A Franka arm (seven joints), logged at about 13 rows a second.
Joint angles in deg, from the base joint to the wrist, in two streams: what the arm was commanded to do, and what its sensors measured. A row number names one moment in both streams.
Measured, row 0: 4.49 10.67 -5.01 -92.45 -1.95 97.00 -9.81
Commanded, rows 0 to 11: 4.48 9.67 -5.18 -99.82 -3.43 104.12 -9.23; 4.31 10.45 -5.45 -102.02 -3.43 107.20 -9.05; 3.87 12.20 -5.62 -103.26 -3.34 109.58 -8.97; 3.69 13.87 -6.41 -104.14 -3.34 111.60 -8.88; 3.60 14.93 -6.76 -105.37 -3.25 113.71 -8.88; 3.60 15.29 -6.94 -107.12 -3.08 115.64 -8.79; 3.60 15.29 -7.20 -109.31 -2.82 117.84 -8.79; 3.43 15.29 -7.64 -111.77 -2.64 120.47 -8.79; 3.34 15.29 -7.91 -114.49 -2.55 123.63 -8.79; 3.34 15.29 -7.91 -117.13 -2.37 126.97 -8.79; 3.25 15.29 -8.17 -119.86 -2.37 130.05 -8.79; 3.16 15.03 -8.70 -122.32 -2.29 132.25 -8.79
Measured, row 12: 3.69 16.99 -8.34 -116.69 -2.48 127.75 -9.26
